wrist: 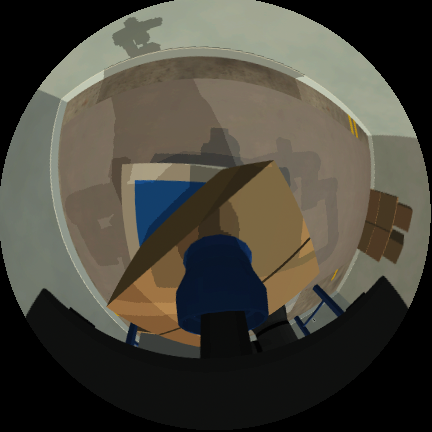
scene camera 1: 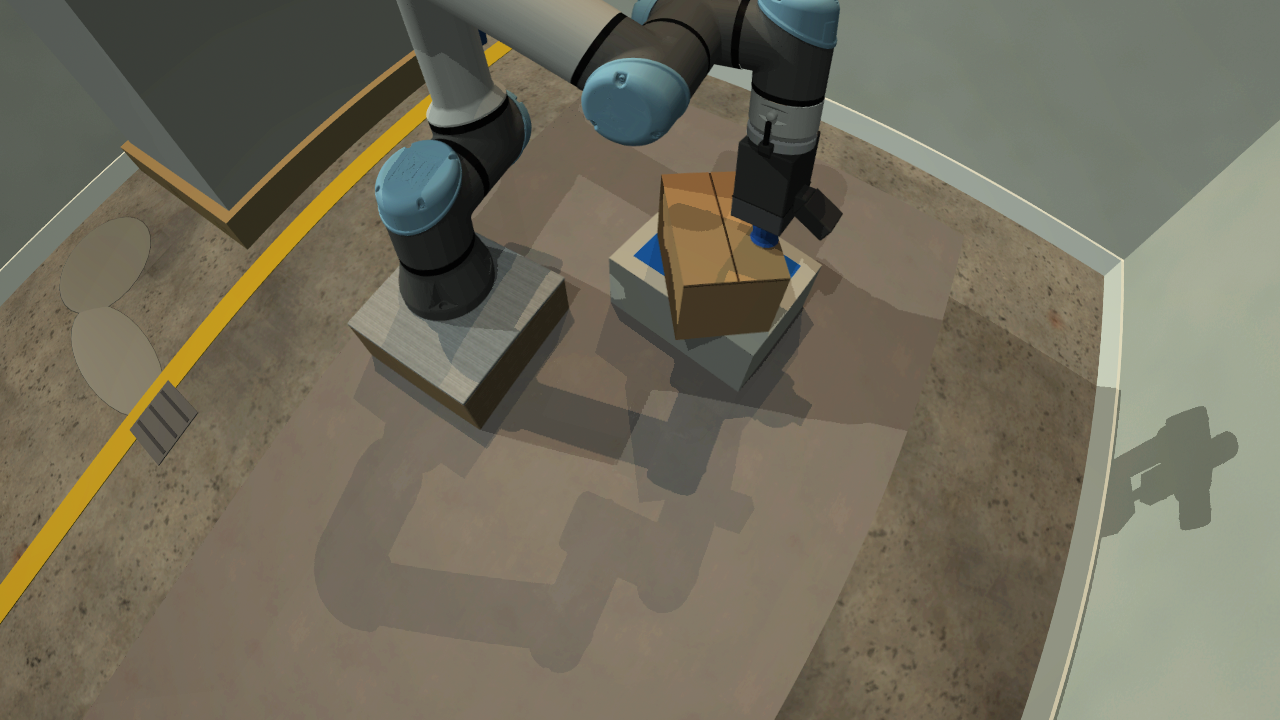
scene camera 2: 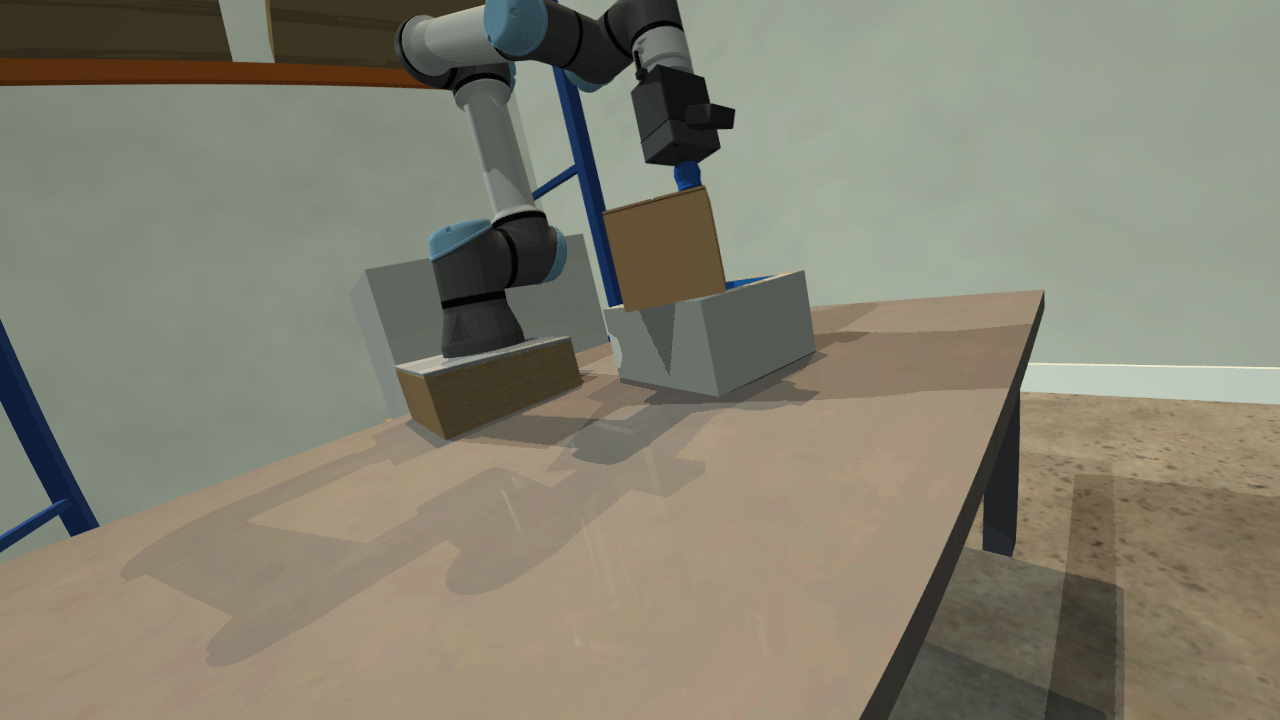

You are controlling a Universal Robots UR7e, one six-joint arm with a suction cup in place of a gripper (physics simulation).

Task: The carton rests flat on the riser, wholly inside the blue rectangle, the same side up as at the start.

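Observation:
A brown carton with a taped seam on top stands on the grey riser. It is turned askew to the riser. It covers most of the blue rectangle, and its near end reaches the riser's edge. Blue shows on both sides of it. My gripper, a dark blue suction cup, points down at the carton's top near its far right edge. I cannot tell whether the two touch. The cup holds nothing.
The arm's base stands on a wooden pedestal left of the riser. The table edge drops off at the right. A blue rack post stands behind the riser. Stacked cartons show off the table in the wrist view.

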